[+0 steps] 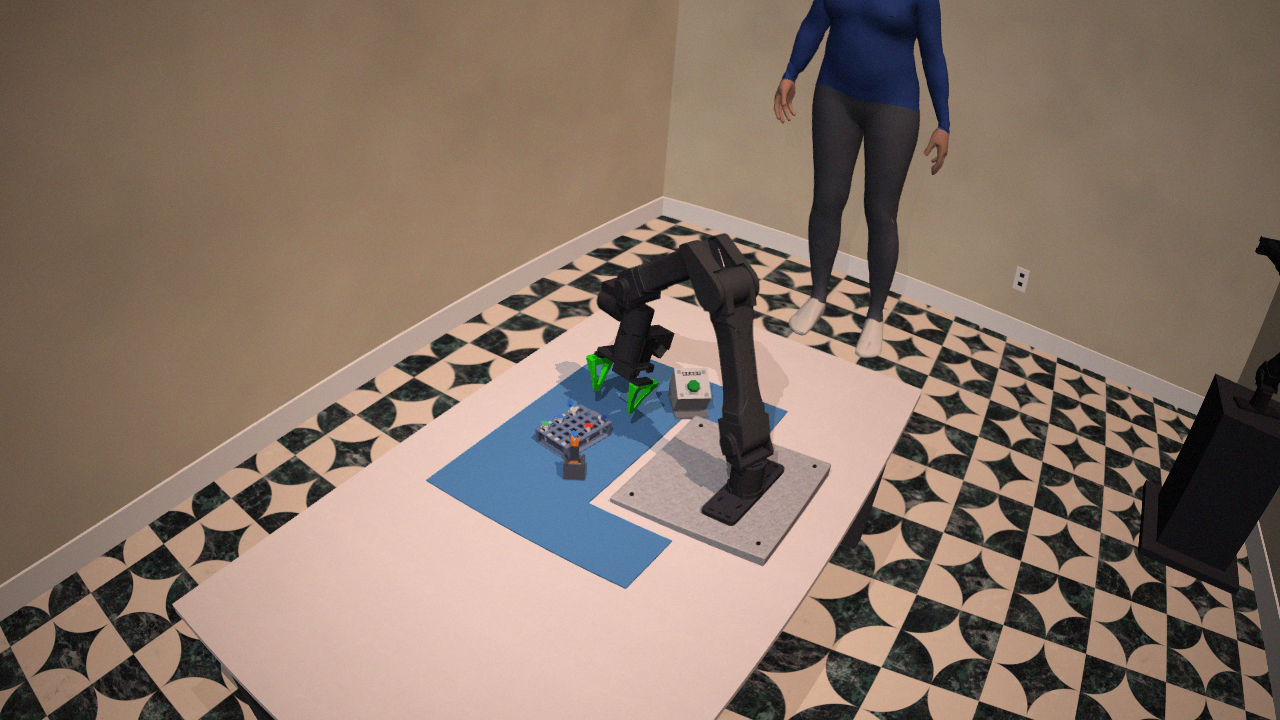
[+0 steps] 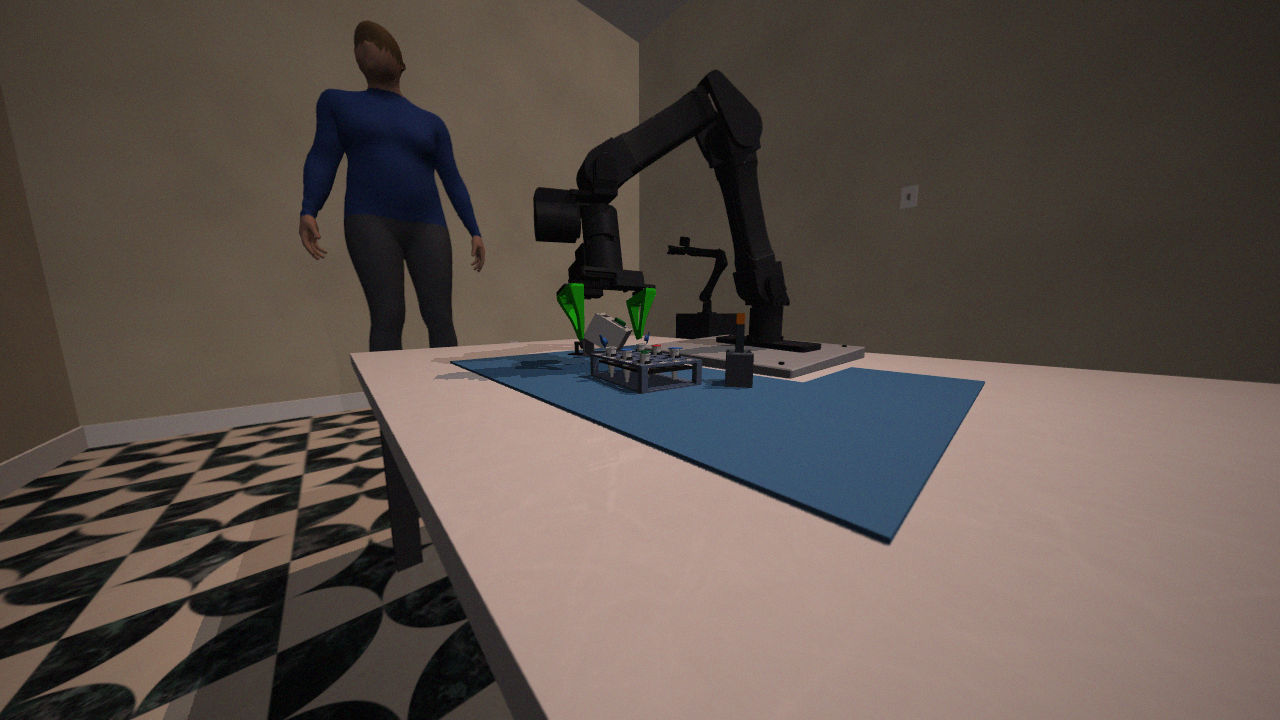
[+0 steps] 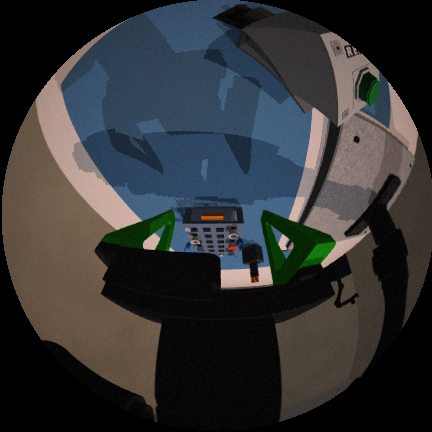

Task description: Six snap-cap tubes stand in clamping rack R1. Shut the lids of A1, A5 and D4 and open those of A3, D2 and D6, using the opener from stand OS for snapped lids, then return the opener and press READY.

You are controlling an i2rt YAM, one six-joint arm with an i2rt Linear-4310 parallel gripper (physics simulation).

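Seen in the pictures: gripper, fingertip midpoint: (image 1: 612, 402) (image 2: 611, 339) (image 3: 217, 214); arm's base, origin of the base link: (image 1: 744, 491) (image 2: 764, 345) (image 3: 372, 208).
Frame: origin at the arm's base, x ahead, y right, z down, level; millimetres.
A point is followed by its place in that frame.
My gripper (image 1: 616, 401) {y 47, x 338, z -26 mm} (image 2: 609, 338) {y 47, x 338, z -26 mm} (image 3: 217, 214) {y 47, x 338, z -26 mm} has green fingers; it is open and empty, above the mat on the READY-box side of the rack. Rack R1 (image 1: 551, 445) {y -103, x 372, z 17 mm} (image 2: 642, 379) {y -112, x 405, z 3 mm} (image 3: 213, 231) {y -10, x 353, z -11 mm} is grey and holds the tubes. A red lid (image 1: 588, 425) {y -47, x 326, z -23 mm} (image 2: 656, 346) {y -48, x 329, z -22 mm} (image 3: 233, 248) {y -47, x 325, z -24 mm} and a green lid (image 1: 545, 423) {y -100, x 390, z -25 mm} show. A blue lid (image 2: 604, 340) {y -25, x 396, z -32 mm} stands raised. Individual lid states are mostly too small to tell. The orange-tipped opener (image 1: 574, 441) {y -142, x 284, z -56 mm} (image 2: 740, 326) {y -149, x 289, z -51 mm} (image 3: 255, 278) {y -138, x 281, z -60 mm} stands upright in stand OS (image 1: 574, 470) {y -156, x 272, z -4 mm} (image 2: 739, 368) {y -157, x 298, z -3 mm} (image 3: 253, 254) {y -124, x 282, z -8 mm}. The READY button (image 1: 693, 385) {y 173, x 232, z -50 mm} (image 3: 370, 89) is green.
The button's box (image 1: 691, 402) {y 166, x 228, z -14 mm} (image 2: 604, 331) {y 169, x 274, z -30 mm} (image 3: 345, 100) stands on the blue mat (image 1: 501, 470) {y -230, x 391, z 19 mm} (image 2: 805, 438) {y -285, x 398, z 19 mm}. My arm stands on a grey base plate (image 1: 662, 497) {y -103, x 112, z 6 mm} beside the mat. A person (image 1: 863, 170) (image 2: 384, 161) stands behind the table. A dark pedestal (image 1: 1199, 483) carries another arm.
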